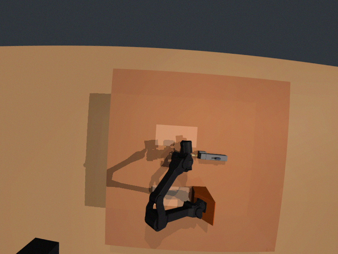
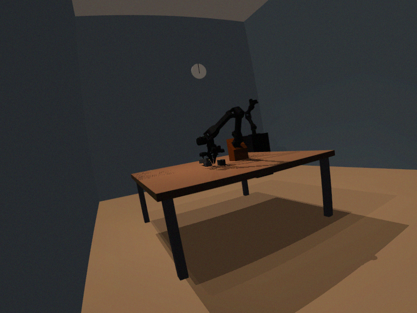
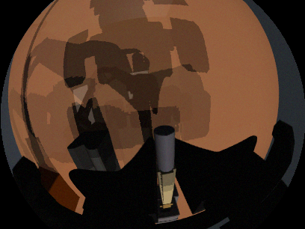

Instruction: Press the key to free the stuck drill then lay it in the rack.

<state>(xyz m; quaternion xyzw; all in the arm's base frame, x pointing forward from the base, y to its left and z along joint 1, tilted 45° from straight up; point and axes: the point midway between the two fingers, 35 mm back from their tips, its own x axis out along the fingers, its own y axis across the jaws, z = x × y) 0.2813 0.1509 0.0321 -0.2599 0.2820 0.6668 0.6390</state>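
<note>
My gripper tip is now 7 cm past the dark block and 3 cm to the left of it. Also, from my gripper tip: drill: 4 cm to the right, 3 cm above.
</note>
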